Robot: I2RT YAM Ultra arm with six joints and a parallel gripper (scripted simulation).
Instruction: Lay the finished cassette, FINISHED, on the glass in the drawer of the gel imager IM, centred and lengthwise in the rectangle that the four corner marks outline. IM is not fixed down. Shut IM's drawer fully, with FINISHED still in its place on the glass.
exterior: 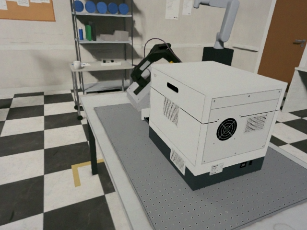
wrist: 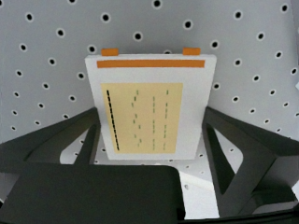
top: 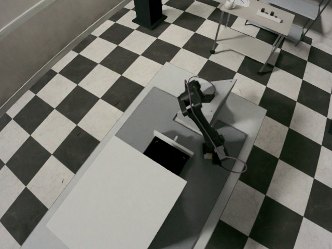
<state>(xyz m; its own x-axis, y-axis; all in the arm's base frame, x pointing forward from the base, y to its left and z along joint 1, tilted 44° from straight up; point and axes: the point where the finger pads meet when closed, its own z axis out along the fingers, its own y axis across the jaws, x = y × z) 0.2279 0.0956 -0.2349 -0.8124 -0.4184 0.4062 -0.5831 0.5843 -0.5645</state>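
Now: the drawer 22 cm ahead of my hand, 21 cm to the right of it and 2 cm above it. From my hand the other things lie so: finished cassette: right at my hand.
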